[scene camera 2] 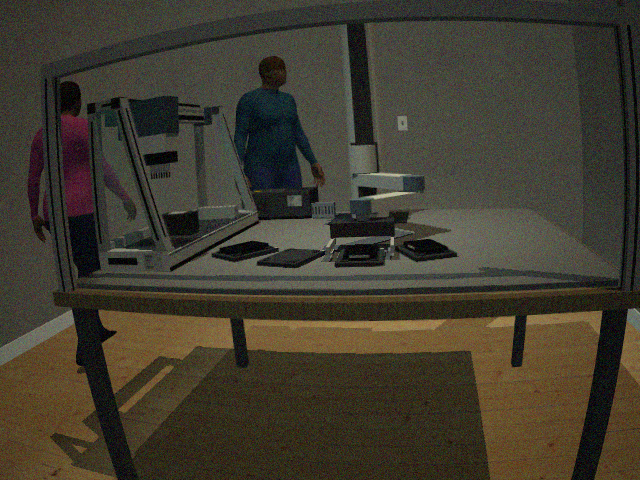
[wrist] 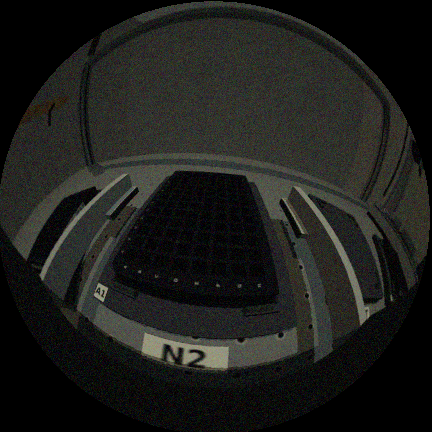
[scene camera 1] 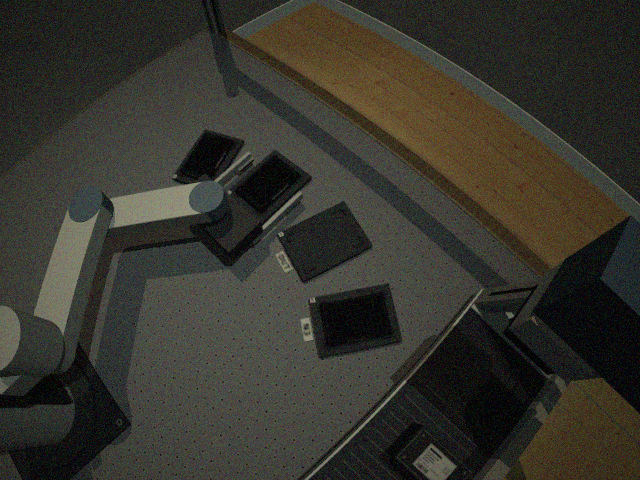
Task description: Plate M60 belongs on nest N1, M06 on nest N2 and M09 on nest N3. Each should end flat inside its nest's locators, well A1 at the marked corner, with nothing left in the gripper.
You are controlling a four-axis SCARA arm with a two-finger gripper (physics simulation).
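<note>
My gripper [scene camera 1: 266, 187] [scene camera 2: 360, 249] [wrist: 206, 183] is open, low over nest N2 [scene camera 1: 303, 177] [scene camera 2: 360, 262] [wrist: 200, 314], with one finger on each side and gaps to the dark plate [scene camera 1: 268, 180] [wrist: 200, 235] there. That plate looks flat; the nest's A1 mark is at its near left corner in the wrist view. Another dark plate [scene camera 1: 206, 156] [scene camera 2: 424, 244] [wrist: 56, 225] is on the neighbouring nest at the N1 end. A third dark plate [scene camera 1: 354, 322] [scene camera 2: 244, 248] is on the nest at the other end, beside a small label. Plate names are not readable.
The OUT nest [scene camera 1: 324, 241] [scene camera 2: 290, 257] [wrist: 346, 242] lies beside N2, with no plate on it. A framed machine [scene camera 2: 144, 180] with a dark deck stands past the end nest. A dark box [scene camera 2: 281, 202] is at the back. Two people stand behind the table.
</note>
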